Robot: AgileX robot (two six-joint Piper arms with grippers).
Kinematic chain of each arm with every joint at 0, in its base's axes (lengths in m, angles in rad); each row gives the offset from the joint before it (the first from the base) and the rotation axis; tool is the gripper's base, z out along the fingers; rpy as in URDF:
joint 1: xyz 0 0 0.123 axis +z
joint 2: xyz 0 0 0 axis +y
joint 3: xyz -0.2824 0 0.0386 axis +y
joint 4: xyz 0.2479 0 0.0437 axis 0.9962 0 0.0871
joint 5: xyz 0 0 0 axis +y
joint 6: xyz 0.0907 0 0.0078 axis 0.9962 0 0.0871
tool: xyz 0 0 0 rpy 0 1.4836 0
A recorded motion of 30 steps. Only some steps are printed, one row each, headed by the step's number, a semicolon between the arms.
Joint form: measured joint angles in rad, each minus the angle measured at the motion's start. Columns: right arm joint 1, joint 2, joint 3, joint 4, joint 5, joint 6; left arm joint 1, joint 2, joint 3, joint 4, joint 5, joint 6.
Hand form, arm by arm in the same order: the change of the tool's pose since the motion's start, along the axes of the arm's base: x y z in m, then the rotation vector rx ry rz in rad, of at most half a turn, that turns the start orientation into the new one. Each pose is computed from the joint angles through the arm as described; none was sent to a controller.
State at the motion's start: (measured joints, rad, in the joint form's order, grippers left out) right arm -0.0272 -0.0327 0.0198 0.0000 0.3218 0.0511; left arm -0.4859 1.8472 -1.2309 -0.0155 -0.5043 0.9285
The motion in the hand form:
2: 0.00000 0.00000 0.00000 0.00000 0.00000 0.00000; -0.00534 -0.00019 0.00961 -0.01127 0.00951 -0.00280
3: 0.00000 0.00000 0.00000 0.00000 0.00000 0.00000; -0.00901 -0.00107 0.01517 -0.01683 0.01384 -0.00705
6: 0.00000 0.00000 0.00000 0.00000 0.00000 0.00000; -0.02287 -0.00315 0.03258 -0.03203 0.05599 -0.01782
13: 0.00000 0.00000 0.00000 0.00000 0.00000 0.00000; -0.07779 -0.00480 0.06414 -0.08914 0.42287 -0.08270
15: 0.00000 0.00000 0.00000 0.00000 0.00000 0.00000; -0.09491 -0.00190 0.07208 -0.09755 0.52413 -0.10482
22: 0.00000 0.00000 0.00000 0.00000 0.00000 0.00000; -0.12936 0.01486 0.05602 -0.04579 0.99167 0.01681
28: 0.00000 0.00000 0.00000 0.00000 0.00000 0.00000; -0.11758 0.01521 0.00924 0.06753 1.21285 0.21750
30: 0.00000 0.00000 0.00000 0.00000 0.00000 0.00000; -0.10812 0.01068 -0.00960 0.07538 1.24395 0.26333
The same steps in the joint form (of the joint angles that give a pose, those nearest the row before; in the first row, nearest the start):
2: 0.0000 0.0000 0.0000 0.0000 0.0000 0.0000; -0.0070 -0.0292 0.0000 -0.0094 0.0323 -0.0059
3: 0.0000 0.0000 0.0000 0.0000 0.0000 0.0000; -0.0133 -0.0461 0.0000 -0.0146 0.0504 -0.0081
6: 0.0000 0.0000 0.0000 0.0000 0.0000 0.0000; -0.0360 -0.1073 0.0000 -0.0501 0.1410 -0.0080
13: 0.0000 0.0000 0.0000 0.0000 0.0000 0.0000; -0.1012 -0.2937 0.0000 -0.2544 0.6146 -0.0348
15: 0.0000 0.0000 0.0000 0.0000 0.0000 0.0000; -0.1117 -0.3454 0.0000 -0.2633 0.7470 -0.0863
22: 0.0000 0.0000 0.0000 0.0000 0.0000 0.0000; -0.1159 -0.4012 0.0000 -0.1554 1.2269 -0.4224
28: 0.0000 0.0000 0.0000 0.0000 0.0000 0.0000; -0.1159 -0.2823 0.0000 -0.0313 1.3870 -0.6043
30: 0.0000 0.0000 0.0000 0.0000 0.0000 0.0000; -0.1160 -0.2234 0.0000 -0.0085 1.3694 -0.6470

